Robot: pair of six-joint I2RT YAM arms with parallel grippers.
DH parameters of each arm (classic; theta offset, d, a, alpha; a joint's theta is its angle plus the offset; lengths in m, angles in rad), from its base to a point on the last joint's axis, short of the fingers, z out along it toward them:
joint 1: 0 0.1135 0.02 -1.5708
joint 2: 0 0 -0.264 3.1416
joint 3: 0.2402 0 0.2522 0
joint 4: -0.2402 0 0.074 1.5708
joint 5: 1.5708 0 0 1.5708
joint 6: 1.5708 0.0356 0 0
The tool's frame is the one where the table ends.
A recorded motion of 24 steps. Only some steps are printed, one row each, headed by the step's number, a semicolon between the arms.
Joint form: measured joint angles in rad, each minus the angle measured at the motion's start. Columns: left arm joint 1, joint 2, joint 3, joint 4, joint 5, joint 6; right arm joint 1, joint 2, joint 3, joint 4, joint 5, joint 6.
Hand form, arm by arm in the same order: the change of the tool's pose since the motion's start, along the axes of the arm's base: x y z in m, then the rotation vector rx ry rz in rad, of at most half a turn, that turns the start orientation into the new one. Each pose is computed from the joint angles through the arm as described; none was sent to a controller.
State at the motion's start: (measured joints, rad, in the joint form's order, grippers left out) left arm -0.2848 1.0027 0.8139 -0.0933 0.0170 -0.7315; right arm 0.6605 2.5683 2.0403 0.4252 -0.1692 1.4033
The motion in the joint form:
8: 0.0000 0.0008 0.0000 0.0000 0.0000 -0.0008; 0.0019 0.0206 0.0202 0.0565 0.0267 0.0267
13: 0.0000 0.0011 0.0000 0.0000 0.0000 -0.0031; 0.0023 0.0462 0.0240 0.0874 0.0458 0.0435
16: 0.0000 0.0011 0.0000 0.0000 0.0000 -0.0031; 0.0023 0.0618 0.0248 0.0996 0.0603 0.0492
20: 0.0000 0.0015 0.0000 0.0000 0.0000 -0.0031; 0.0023 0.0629 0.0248 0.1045 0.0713 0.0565
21: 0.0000 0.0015 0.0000 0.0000 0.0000 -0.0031; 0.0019 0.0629 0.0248 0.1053 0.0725 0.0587
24: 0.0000 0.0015 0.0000 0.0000 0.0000 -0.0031; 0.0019 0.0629 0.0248 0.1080 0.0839 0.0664
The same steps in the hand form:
8: 0.0002 0.0000 -0.0002 -0.0005 0.0010 0.0002; 0.0026 0.0023 0.0014 0.0511 -0.0261 -0.0267
13: 0.0002 -0.0001 -0.0002 -0.0025 0.0019 0.0009; 0.0045 0.0032 -0.0087 0.0675 -0.0220 -0.0464
16: 0.0002 -0.0001 -0.0002 -0.0025 0.0019 0.0009; 0.0055 0.0033 -0.0161 0.0692 -0.0168 -0.0613
20: 0.0003 -0.0001 -0.0003 -0.0024 0.0023 0.0009; 0.0058 0.0031 -0.0162 0.0763 -0.0151 -0.0727
21: 0.0003 -0.0001 -0.0003 -0.0024 0.0023 0.0009; 0.0060 0.0029 -0.0161 0.0783 -0.0143 -0.0744
24: 0.0003 -0.0001 -0.0003 -0.0024 0.0023 0.0009; 0.0063 0.0026 -0.0158 0.0851 -0.0116 -0.0863

